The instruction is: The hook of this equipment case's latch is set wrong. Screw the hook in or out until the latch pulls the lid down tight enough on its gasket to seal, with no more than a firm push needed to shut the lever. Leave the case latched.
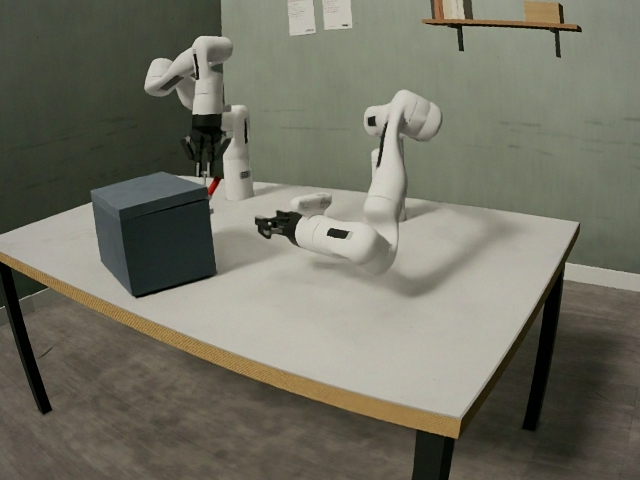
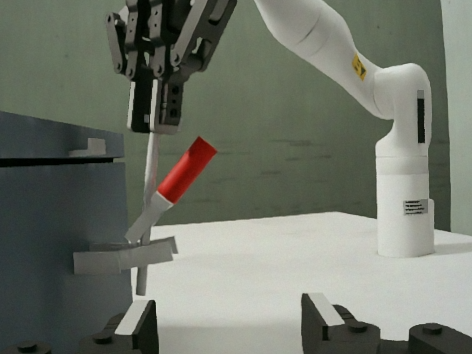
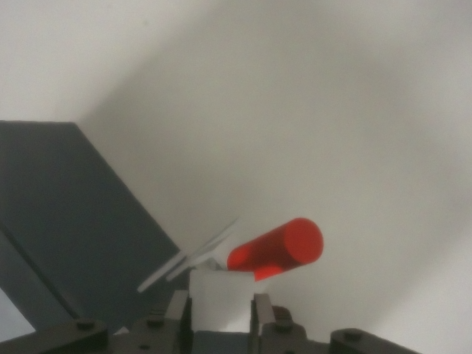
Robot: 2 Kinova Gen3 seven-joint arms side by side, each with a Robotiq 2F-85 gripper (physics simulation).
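Places are measured from the left arm's base along level axes (x ahead, y left, z up), in millimetres.
Pixels of known places: left gripper, fingertip midpoint: (image 1: 266, 216) (image 2: 229, 323); right gripper, fingertip midpoint: (image 1: 204, 177) (image 2: 151, 133) (image 3: 221, 317); right arm's base, link origin: (image 1: 239, 197) (image 2: 403, 252).
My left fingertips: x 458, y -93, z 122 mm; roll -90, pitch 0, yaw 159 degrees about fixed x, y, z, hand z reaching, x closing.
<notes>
For each thing: its top centre in the pictures, then the offset to it from my left fingertips. "pt": a spot on its surface instead. Level surfaces: height alone.
- pale catch, surface spot: (image 2: 96, 146) pt dx +17, dy -212, dz +70 mm
- red-handled lever, top centre: (image 3: 271, 271) (image 2: 185, 136) (image 1: 212, 176) dx -46, dy -192, dz +74 mm
- bracket, surface spot: (image 2: 97, 263) pt dx +23, dy -199, dz -14 mm
- hook, top centre: (image 3: 200, 323) (image 2: 150, 114) dx -23, dy -207, dz +93 mm
- white table, surface height: dz -123 mm
The blue-grey case (image 1: 170, 253) (image 2: 50, 215) (image 3: 75, 200) stands at the table's left, its lid (image 1: 149, 190) (image 2: 45, 137) on top with a dark gap below it. A pale catch (image 2: 96, 146) sits on the lid's side. The red-handled lever (image 1: 213, 187) (image 2: 187, 170) (image 3: 275, 247) slants up and outward from the bracket (image 2: 97, 263). The hook (image 2: 150, 175) (image 3: 221, 287) stands nearly upright, away from the catch. My right gripper (image 1: 204, 173) (image 2: 151, 133) (image 3: 221, 317), pointing down, is shut on the hook's head. My left gripper (image 1: 261, 227) (image 2: 229, 323) is open, level and apart from the latch.
The white table (image 1: 330, 330) carries both arm bases, the right arm's (image 1: 237, 175) behind the case. The left arm (image 1: 356, 242) reaches low over the table's middle. A wall shelf (image 1: 501, 24) hangs at the back right.
</notes>
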